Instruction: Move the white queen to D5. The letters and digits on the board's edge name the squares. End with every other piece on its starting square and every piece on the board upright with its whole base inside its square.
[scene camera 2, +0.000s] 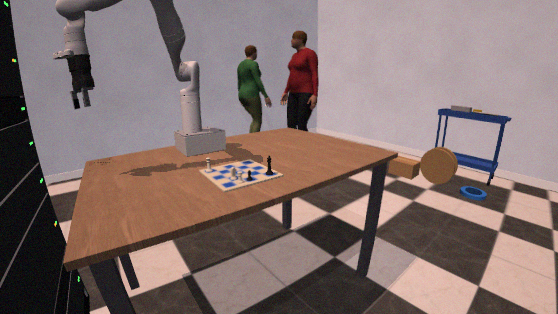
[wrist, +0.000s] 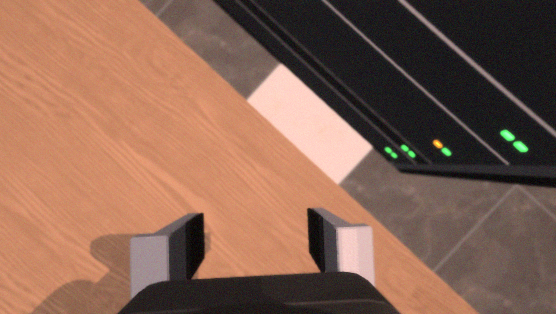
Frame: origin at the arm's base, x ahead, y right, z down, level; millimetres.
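Seen in the pictures: gripper, fingertip midpoint: (scene camera 2: 82, 107) (wrist: 256, 232); arm's base, origin of the base link: (scene camera 2: 192, 131).
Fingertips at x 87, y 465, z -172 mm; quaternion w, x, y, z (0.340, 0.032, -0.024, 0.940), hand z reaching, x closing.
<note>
Offsets run from my fingertips to a thing's top centre. Level surfaces: height alone.
The chessboard {dy -444, dx +341, dz +257 mm} (scene camera 2: 229, 184) lies on the table in the scene view, with blue and pale squares. A tall white piece {dy -372, dx +255, dz +204 mm} (scene camera 2: 208, 165), which looks like the white queen, stands upright near the board's left corner. A white knight-like piece {dy -399, dx +378, dz +217 mm} (scene camera 2: 233, 173) and a small white piece {dy -399, dx +415, dz +224 mm} (scene camera 2: 240, 176) stand close together nearer the front. A small black piece {dy -432, dx +419, dz +225 mm} (scene camera 2: 249, 175) is beside them, and a tall black piece {dy -513, dx +422, dz +193 mm} (scene camera 2: 269, 165) stands at the right. The edge letters and digits are too small to read. My gripper (scene camera 2: 81, 106) (wrist: 256, 232) is open and empty, high up and far left of the board. The board does not show in the wrist view.
The wooden table {dz +263 mm} (scene camera 2: 150, 210) (wrist: 100, 150) carries the arm's base (scene camera 2: 200, 142) behind the board. A black cabinet with small lights (scene camera 2: 30, 200) (wrist: 400, 75) stands beyond the table's left edge. Two people (scene camera 2: 250, 85) (scene camera 2: 302, 75) stand behind the table. A blue cart (scene camera 2: 475, 116) is at the far right.
</note>
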